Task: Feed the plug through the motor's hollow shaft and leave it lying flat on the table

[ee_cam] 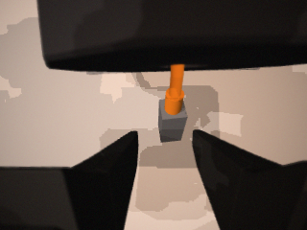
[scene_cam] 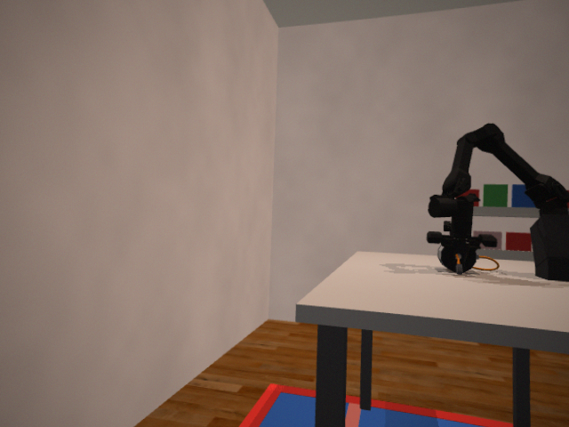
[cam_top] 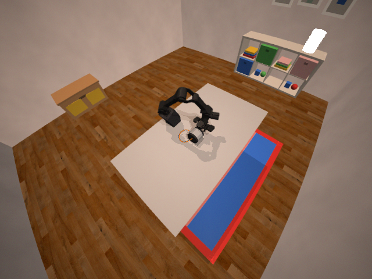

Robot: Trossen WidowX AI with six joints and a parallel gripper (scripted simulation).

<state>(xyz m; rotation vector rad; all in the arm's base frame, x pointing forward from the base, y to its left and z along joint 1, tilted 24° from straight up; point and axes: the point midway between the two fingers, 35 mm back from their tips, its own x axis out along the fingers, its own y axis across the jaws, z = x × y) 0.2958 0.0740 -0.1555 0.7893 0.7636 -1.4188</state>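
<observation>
My gripper is now 10 mm to the left of the grey plug and 40 mm above it.
</observation>
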